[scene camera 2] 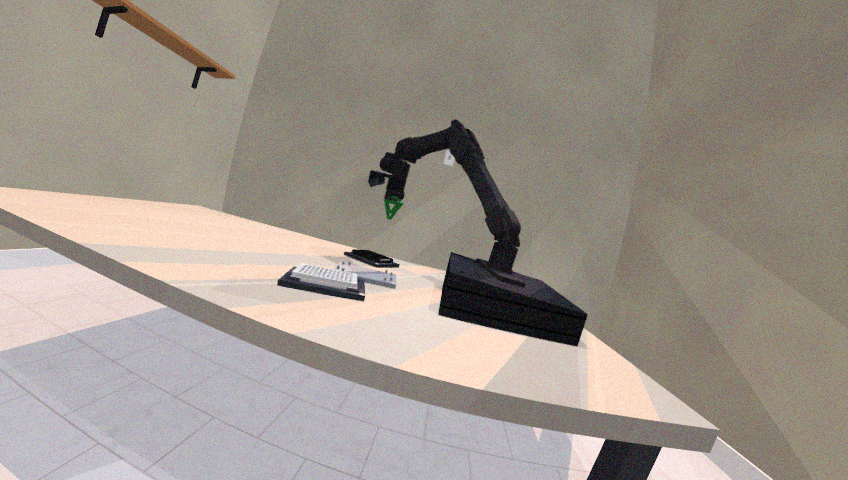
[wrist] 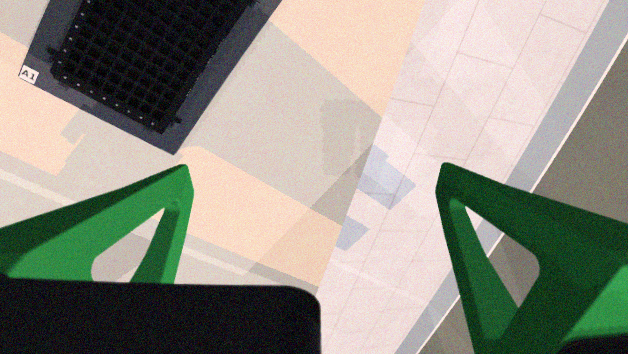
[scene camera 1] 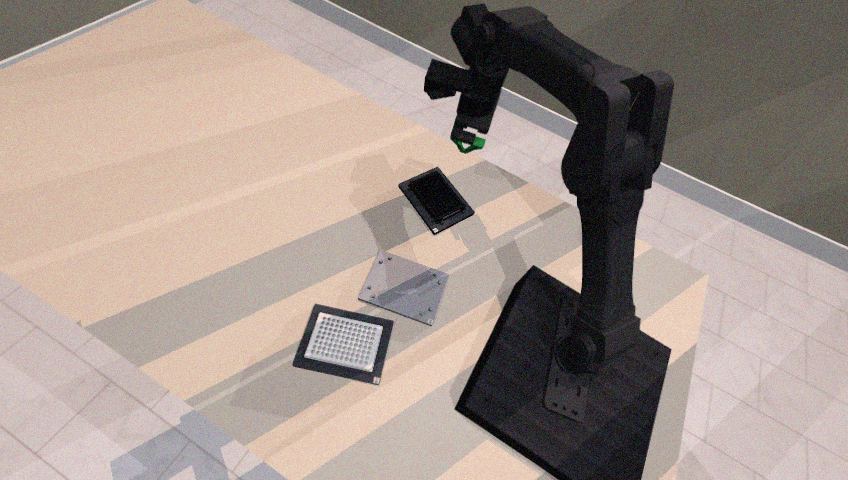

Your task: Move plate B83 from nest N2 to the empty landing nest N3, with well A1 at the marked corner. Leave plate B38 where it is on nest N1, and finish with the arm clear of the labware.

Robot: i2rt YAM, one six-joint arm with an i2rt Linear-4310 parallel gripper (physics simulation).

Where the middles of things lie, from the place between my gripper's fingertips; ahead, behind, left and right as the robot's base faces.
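With the black plate [scene camera 1: 437, 197], my gripper's sitting 80 mm to the right of it and 30 mm short of it, and it's 150 mm above the plate.
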